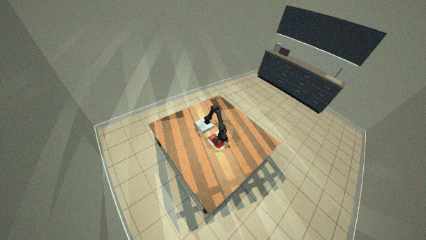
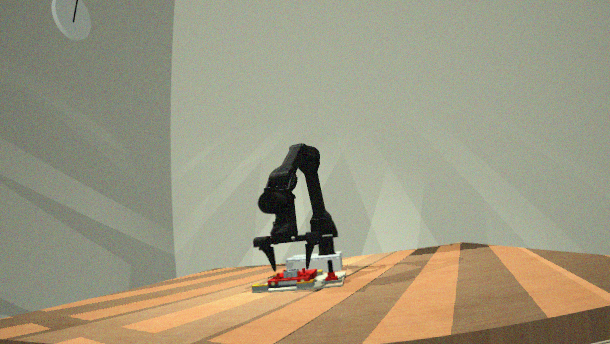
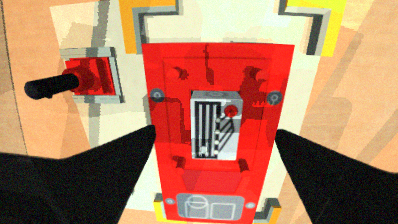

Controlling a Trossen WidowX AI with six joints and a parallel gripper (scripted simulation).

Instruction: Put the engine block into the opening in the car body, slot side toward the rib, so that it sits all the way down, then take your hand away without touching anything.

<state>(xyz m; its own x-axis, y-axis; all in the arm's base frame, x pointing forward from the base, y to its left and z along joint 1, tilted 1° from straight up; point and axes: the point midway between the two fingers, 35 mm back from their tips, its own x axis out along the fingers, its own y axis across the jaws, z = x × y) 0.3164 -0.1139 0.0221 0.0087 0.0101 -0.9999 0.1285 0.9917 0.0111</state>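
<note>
My gripper tip is 20 mm above the grey engine block.
</note>
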